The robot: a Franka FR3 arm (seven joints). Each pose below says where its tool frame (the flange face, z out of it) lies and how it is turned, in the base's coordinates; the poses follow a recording.
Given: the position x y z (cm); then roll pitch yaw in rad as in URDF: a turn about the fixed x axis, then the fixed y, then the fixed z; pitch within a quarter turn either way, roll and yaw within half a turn.
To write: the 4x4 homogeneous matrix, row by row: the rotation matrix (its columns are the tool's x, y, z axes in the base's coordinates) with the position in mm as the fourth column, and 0 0 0 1 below. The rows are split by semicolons. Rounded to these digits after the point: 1 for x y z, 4 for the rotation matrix.
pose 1, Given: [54.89 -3.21 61.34 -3.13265 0.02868 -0.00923]
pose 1, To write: 0.9995 -0.0095 -0.0286 548.9; -0.0092 -0.9999 0.0092 -32.1; -0.0287 -0.0089 -0.9995 613.4; 0 0 0 1
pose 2, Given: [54.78 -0.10 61.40 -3.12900 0.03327 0.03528]
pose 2, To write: 0.9988 0.0349 -0.0337 547.8; 0.0353 -0.9993 0.0114 -1.0; -0.0333 -0.0126 -0.9994 614.0; 0 0 0 1
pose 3, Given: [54.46 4.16 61.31 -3.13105 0.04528 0.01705]
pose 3, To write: 0.9988 0.0166 -0.0454 544.6; 0.0170 -0.9998 0.0098 41.6; -0.0453 -0.0105 -0.9989 613.1; 0 0 0 1
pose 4, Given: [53.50 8.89 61.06 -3.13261 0.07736 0.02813]
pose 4, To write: 0.9966 0.0274 -0.0775 535.0; 0.0280 -0.9996 0.0068 88.9; -0.0773 -0.0090 -0.9970 610.6; 0 0 0 1
